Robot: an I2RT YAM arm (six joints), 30 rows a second.
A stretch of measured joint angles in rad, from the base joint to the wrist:
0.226 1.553 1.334 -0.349 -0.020 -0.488
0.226 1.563 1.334 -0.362 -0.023 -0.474
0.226 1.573 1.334 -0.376 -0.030 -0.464
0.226 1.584 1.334 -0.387 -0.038 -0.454
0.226 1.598 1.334 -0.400 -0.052 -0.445
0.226 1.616 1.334 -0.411 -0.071 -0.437
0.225 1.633 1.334 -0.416 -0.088 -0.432
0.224 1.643 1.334 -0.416 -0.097 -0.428
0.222 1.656 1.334 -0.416 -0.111 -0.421
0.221 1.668 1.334 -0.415 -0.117 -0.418
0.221 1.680 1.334 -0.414 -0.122 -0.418
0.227 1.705 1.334 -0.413 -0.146 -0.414
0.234 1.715 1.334 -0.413 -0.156 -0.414
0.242 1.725 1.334 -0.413 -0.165 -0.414
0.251 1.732 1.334 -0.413 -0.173 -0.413
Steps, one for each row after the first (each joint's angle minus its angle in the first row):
0.000 0.010 0.000 -0.013 -0.003 0.014
0.000 0.020 0.000 -0.027 -0.010 0.024
0.000 0.031 0.000 -0.038 -0.018 0.034
0.000 0.045 0.000 -0.051 -0.032 0.043
0.000 0.063 0.000 -0.062 -0.051 0.051
-0.001 0.080 0.000 -0.067 -0.068 0.056
-0.002 0.090 0.000 -0.067 -0.077 0.060
-0.004 0.103 0.000 -0.067 -0.091 0.067
-0.005 0.115 0.000 -0.066 -0.097 0.070
-0.005 0.127 0.000 -0.065 -0.102 0.070
0.001 0.152 0.000 -0.064 -0.126 0.074
0.008 0.162 0.000 -0.064 -0.136 0.074
0.016 0.172 0.000 -0.064 -0.145 0.074
0.025 0.179 0.000 -0.064 -0.153 0.075

